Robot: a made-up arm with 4 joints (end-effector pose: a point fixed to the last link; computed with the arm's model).
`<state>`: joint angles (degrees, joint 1 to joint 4).
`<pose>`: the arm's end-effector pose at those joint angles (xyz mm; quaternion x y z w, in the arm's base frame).
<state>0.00 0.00 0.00 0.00</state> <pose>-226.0 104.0 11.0 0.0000 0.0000 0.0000 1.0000</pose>
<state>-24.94 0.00 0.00 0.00</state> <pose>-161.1 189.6 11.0 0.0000 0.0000 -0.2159 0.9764</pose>
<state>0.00 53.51 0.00 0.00</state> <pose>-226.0 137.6 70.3 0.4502 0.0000 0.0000 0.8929</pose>
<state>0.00 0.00 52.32 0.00</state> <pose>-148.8 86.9 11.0 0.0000 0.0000 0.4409 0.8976</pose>
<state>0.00 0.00 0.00 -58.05</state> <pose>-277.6 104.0 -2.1 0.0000 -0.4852 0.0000 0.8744</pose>
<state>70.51 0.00 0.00 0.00</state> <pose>-173.4 -178.4 11.0 0.0000 0.0000 0.5772 0.8166</pose>
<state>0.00 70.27 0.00 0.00</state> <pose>-226.0 135.5 92.3 0.5755 0.0000 0.0000 0.8178</pose>
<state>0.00 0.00 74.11 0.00</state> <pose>-118.0 101.0 11.0 0.0000 0.0000 0.6026 0.7981</pose>
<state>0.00 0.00 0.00 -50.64</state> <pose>-272.1 104.0 2.4 0.0000 -0.4277 0.0000 0.9039</pose>
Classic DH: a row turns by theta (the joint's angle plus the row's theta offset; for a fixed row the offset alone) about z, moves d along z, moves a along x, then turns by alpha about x. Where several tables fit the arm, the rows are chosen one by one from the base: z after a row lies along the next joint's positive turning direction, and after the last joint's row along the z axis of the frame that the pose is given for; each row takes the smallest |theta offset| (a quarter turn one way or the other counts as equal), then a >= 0, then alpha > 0; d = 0 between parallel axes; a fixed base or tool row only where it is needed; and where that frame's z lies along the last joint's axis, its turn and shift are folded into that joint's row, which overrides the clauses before.
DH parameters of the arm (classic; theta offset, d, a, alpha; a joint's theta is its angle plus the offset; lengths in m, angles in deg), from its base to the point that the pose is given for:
joint 1: 90 0.074 0.062 90
joint 2: 0 -0.17 0.112 -90
joint 3: 90 -0.116 0.07 90
joint 4: 0 -0.07 -0.014 -90
tool (fixed): 180 0.053 0 0

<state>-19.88 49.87 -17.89 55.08</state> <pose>-139.1 230.2 50.4 0.5095 0.3902 -0.0653 0.7641</pose>
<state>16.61 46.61 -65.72 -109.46</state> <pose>-354.6 191.4 134.3 -0.1396 -0.5316 -0.4635 0.6950</pose>
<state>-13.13 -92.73 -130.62 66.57</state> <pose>-219.5 -4.0 -90.2 0.0460 -0.3994 -0.7543 0.5190</pose>
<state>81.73 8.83 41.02 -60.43</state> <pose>-90.6 -195.4 -4.7 0.5028 -0.2172 0.7200 0.4262</pose>
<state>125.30 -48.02 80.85 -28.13</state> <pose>42.8 -109.4 17.8 0.1491 0.0991 -0.9547 0.2379</pose>
